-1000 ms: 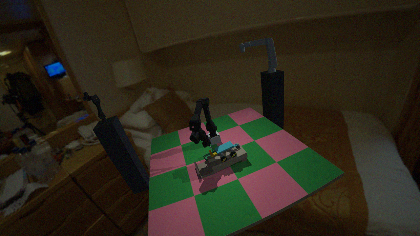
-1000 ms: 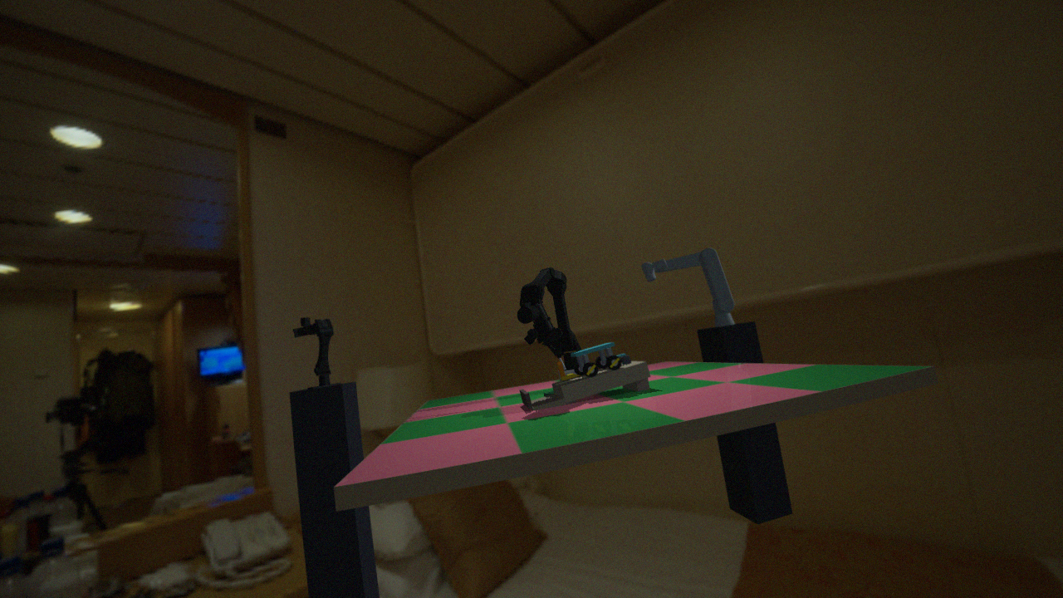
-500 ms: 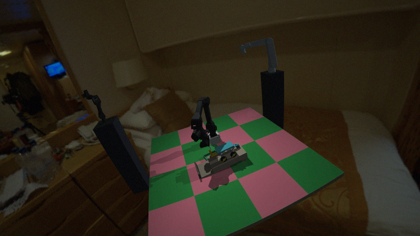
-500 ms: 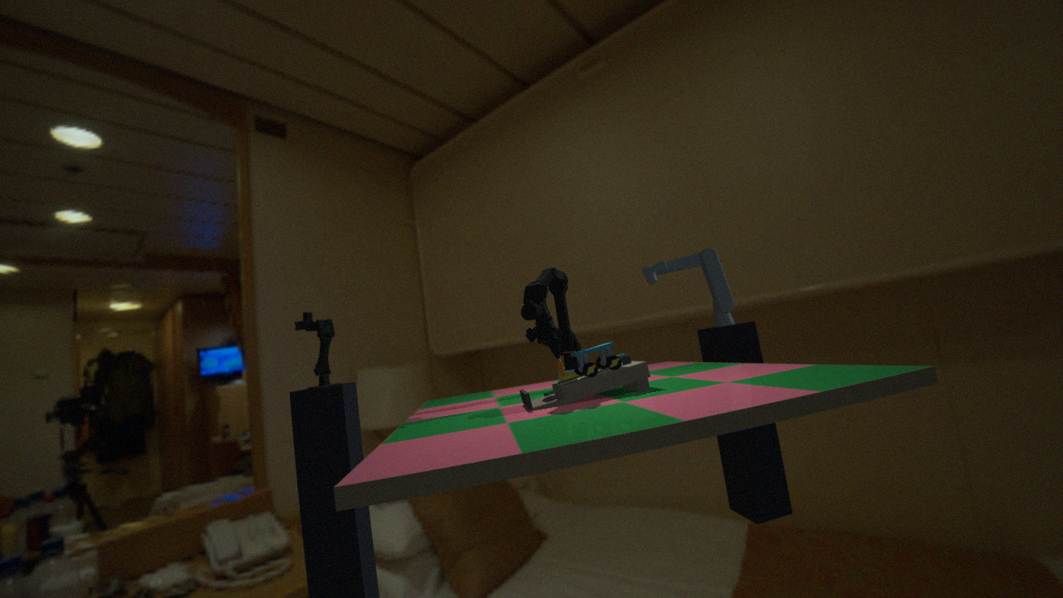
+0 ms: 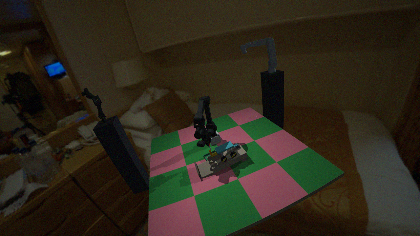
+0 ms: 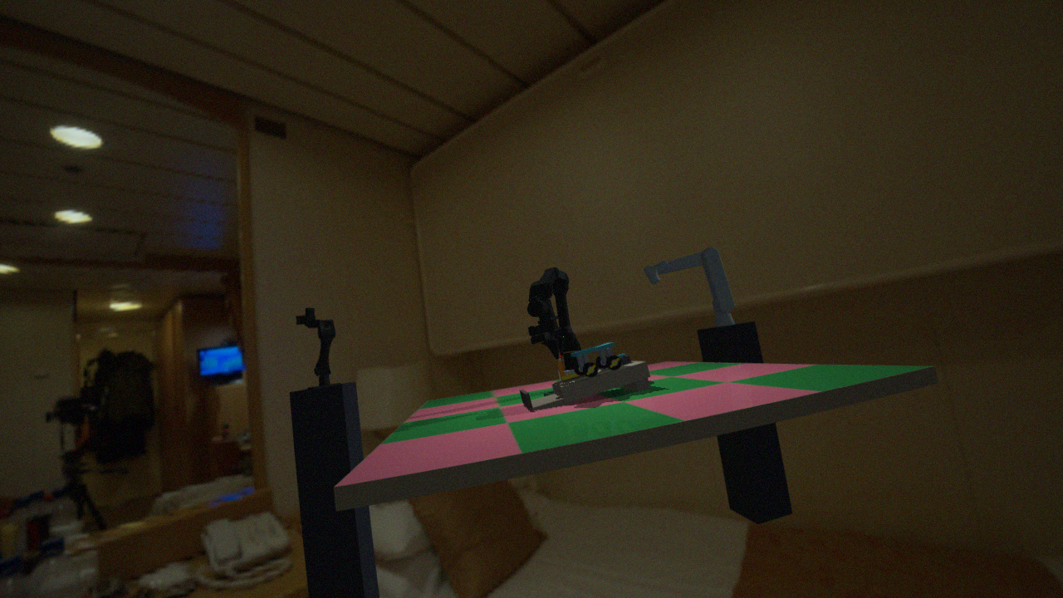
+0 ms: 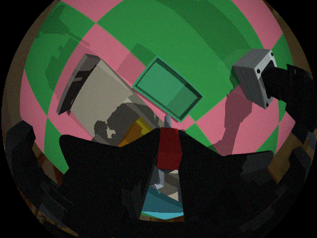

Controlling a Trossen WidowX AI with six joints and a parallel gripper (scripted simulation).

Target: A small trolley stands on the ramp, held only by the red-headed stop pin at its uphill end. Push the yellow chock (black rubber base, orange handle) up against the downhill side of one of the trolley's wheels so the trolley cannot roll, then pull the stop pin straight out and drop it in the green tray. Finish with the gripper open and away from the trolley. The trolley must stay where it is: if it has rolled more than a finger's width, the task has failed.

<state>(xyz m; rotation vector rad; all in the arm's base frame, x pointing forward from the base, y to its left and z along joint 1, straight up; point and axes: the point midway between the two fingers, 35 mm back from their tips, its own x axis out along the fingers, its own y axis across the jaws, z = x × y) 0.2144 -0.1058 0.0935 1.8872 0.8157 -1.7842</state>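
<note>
Now: the red-headed stop pin right at my gripper tip. Round my gripper tip: blue-topped trolley: 110 mm ahead, 100 mm to the left, 20 mm below; green tray: 20 mm behind, 140 mm below; yellow chock: 50 mm ahead, 10 mm to the left, 50 mm below.
</note>
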